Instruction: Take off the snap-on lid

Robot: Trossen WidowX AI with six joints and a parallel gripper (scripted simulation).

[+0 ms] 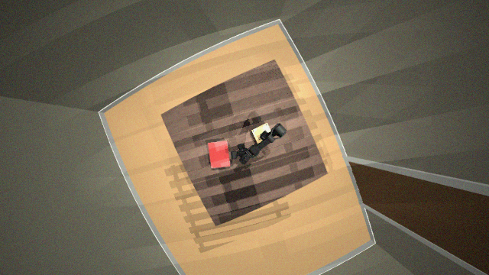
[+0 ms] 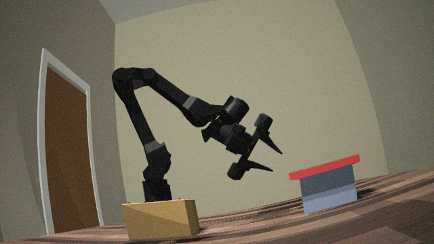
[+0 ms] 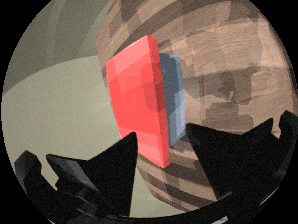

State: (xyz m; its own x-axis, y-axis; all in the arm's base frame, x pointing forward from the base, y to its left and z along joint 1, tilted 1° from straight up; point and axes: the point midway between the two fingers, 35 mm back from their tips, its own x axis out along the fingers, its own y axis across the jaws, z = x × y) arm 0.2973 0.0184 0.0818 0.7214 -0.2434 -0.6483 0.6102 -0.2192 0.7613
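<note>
Right now the red lid is 12 cm ahead of my gripper tip, 4 cm to the right of it and 4 cm below it. Also, from my gripper tip: blue storage box (12 cm ahead, 4 cm to the right, 9 cm below).
</note>
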